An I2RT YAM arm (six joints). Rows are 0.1 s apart.
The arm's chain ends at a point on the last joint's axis. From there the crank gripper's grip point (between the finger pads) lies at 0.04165 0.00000 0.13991 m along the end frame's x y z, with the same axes.
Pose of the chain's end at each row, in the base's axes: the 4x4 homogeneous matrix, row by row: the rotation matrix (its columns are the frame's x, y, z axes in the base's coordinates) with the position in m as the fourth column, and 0 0 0 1 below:
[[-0.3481, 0.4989, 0.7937, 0.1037], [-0.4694, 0.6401, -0.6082, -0.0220], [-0.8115, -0.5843, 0.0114, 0.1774], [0, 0, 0, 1]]
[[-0.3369, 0.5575, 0.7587, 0.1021], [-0.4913, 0.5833, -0.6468, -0.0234], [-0.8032, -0.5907, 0.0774, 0.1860], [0, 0, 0, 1]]
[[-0.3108, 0.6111, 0.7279, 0.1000], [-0.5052, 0.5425, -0.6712, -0.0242], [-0.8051, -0.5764, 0.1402, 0.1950], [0, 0, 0, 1]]
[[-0.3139, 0.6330, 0.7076, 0.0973], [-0.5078, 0.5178, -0.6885, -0.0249], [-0.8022, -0.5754, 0.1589, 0.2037], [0, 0, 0, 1]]
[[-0.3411, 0.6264, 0.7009, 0.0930], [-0.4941, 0.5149, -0.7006, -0.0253], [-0.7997, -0.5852, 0.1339, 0.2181], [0, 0, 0, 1]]
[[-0.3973, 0.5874, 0.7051, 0.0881], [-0.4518, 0.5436, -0.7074, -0.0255], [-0.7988, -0.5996, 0.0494, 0.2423], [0, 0, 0, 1]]
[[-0.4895, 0.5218, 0.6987, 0.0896], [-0.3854, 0.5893, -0.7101, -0.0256], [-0.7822, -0.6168, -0.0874, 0.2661], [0, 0, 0, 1]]
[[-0.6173, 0.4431, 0.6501, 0.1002], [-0.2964, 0.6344, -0.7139, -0.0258], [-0.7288, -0.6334, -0.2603, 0.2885], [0, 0, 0, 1]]
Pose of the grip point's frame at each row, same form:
[[-0.3481, 0.4989, 0.7937, 0.2002], [-0.4694, 0.6401, -0.6082, -0.1266], [-0.8115, -0.5843, 0.0114, 0.1452], [0, 0, 0, 1]]
[[-0.3369, 0.5575, 0.7587, 0.1942], [-0.4913, 0.5833, -0.6468, -0.1344], [-0.8032, -0.5907, 0.0774, 0.1634], [0, 0, 0, 1]]
[[-0.3108, 0.6111, 0.7279, 0.1889], [-0.5052, 0.5425, -0.6712, -0.1391], [-0.8051, -0.5764, 0.1402, 0.1811], [0, 0, 0, 1]]
[[-0.3139, 0.6330, 0.7076, 0.1832], [-0.5078, 0.5178, -0.6885, -0.1424], [-0.8022, -0.5754, 0.1589, 0.1925], [0, 0, 0, 1]]
[[-0.3411, 0.6264, 0.7009, 0.1769], [-0.4941, 0.5149, -0.7006, -0.1439], [-0.7997, -0.5852, 0.1339, 0.2035], [0, 0, 0, 1]]
[[-0.3973, 0.5874, 0.7051, 0.1702], [-0.4518, 0.5436, -0.7074, -0.1433], [-0.7988, -0.5996, 0.0494, 0.2159], [0, 0, 0, 1]]
[[-0.4895, 0.5218, 0.6987, 0.1670], [-0.3854, 0.5893, -0.7101, -0.1410], [-0.7822, -0.6168, -0.0874, 0.2213], [0, 0, 0, 1]]
[[-0.6173, 0.4431, 0.6501, 0.1654], [-0.2964, 0.6344, -0.7139, -0.1380], [-0.7288, -0.6334, -0.2603, 0.2217], [0, 0, 0, 1]]

